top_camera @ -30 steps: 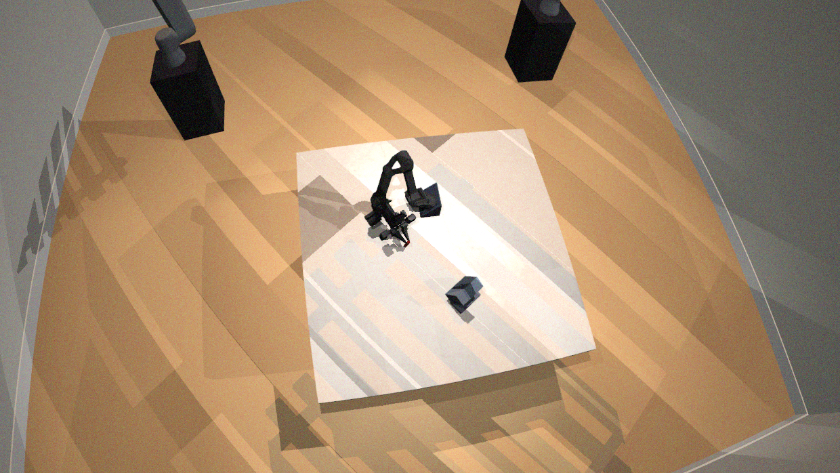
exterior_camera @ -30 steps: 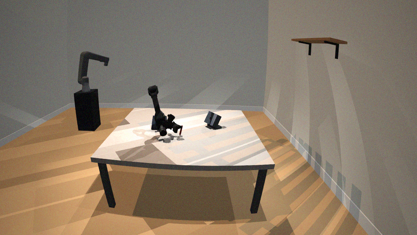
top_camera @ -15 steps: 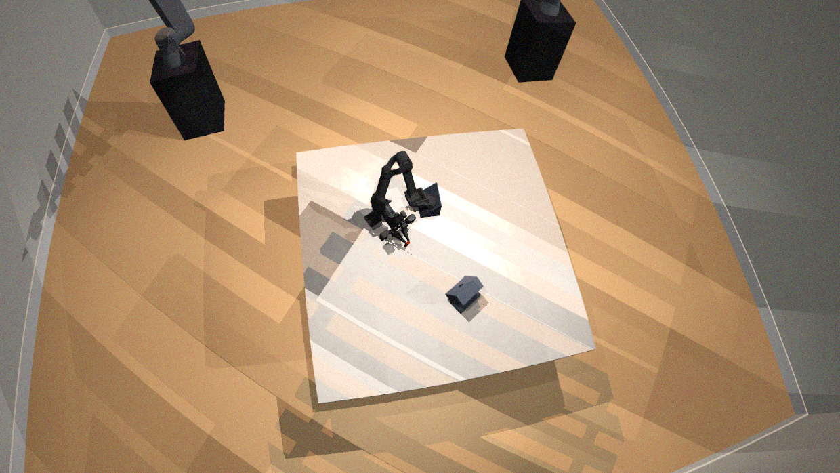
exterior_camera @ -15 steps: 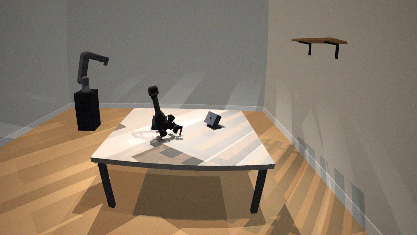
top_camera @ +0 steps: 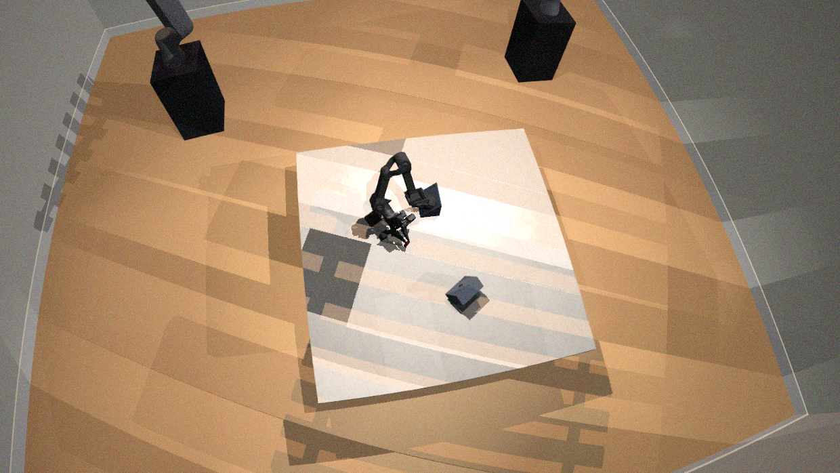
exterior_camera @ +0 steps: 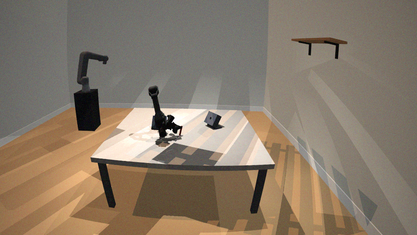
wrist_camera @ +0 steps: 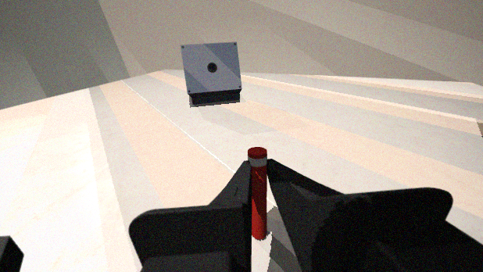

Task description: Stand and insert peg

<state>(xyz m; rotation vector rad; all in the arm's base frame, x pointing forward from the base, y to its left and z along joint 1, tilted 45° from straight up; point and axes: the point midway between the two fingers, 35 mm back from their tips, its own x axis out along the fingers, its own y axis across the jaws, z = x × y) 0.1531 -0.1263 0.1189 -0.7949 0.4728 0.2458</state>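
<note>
My gripper tip is 1 cm above the red peg. Also, from my gripper tip: sloped panel 28 cm ahead, 19 cm to the left, 1 cm above.
</note>
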